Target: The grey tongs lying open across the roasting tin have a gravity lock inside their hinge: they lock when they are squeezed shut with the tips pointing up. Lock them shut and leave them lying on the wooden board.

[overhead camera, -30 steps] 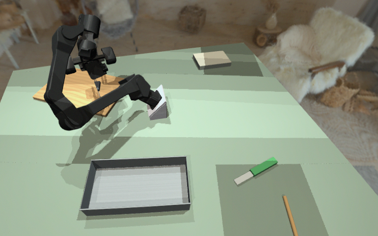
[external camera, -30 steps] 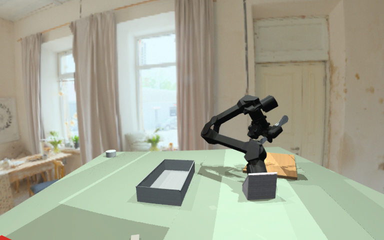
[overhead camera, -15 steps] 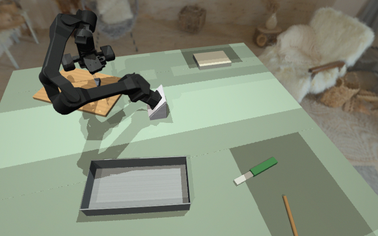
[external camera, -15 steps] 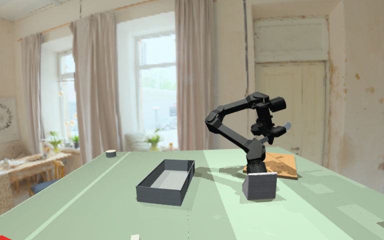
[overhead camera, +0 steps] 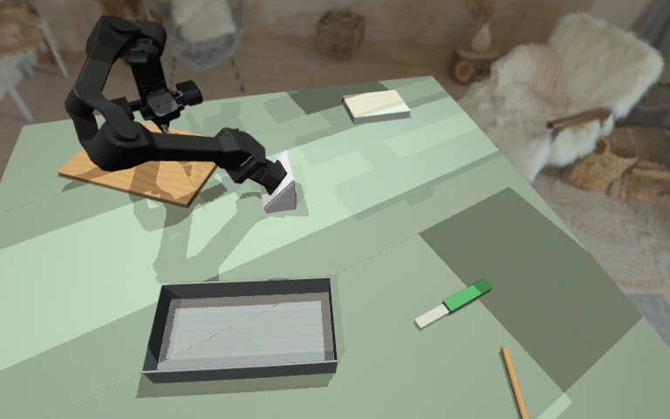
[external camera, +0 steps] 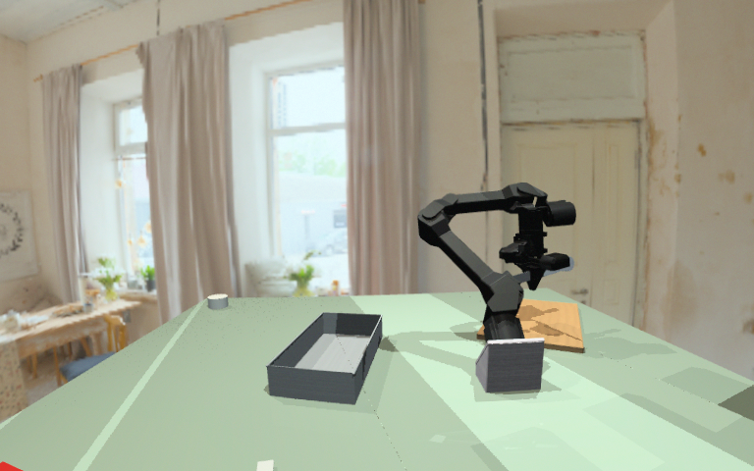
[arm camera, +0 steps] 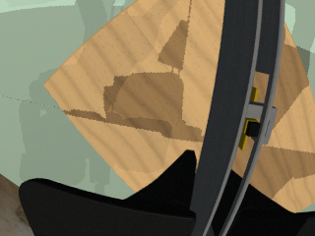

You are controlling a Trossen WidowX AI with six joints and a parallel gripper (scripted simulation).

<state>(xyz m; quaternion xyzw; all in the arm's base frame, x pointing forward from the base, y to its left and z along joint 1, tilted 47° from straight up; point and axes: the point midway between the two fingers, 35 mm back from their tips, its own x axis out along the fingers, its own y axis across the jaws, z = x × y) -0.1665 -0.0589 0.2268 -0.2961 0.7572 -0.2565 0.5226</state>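
My gripper tip is 4 cm short of the yellow lock piece and 3 cm below it. From my gripper tip the other things lie so: dark roasting tin: 50 cm ahead, 8 cm below, 5 cm to the left; then wooden board: 10 cm below, 6 cm to the right, 5 cm behind; then cream block: 60 cm to the left, 10 cm below, 5 cm behind.
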